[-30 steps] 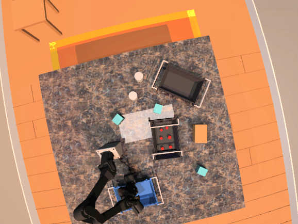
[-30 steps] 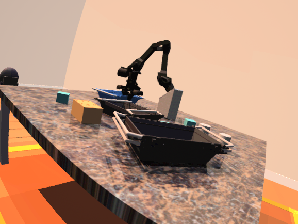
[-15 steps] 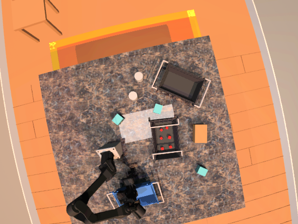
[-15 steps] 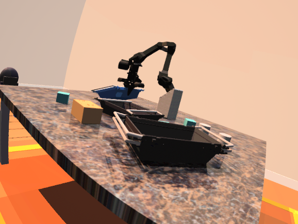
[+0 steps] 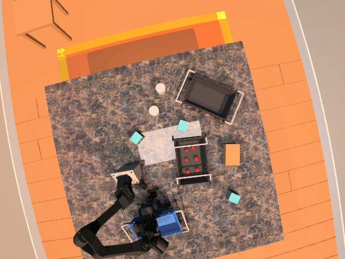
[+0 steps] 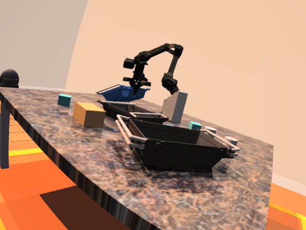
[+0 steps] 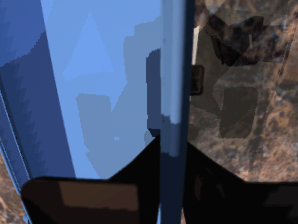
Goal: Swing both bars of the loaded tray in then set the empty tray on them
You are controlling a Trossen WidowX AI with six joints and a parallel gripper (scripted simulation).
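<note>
Now: the blue tray 8 cm to the right of my gripper tip. Also, from my gripper tip: orange block 54 cm ahead, 18 cm to the left, 5 cm below.
</note>
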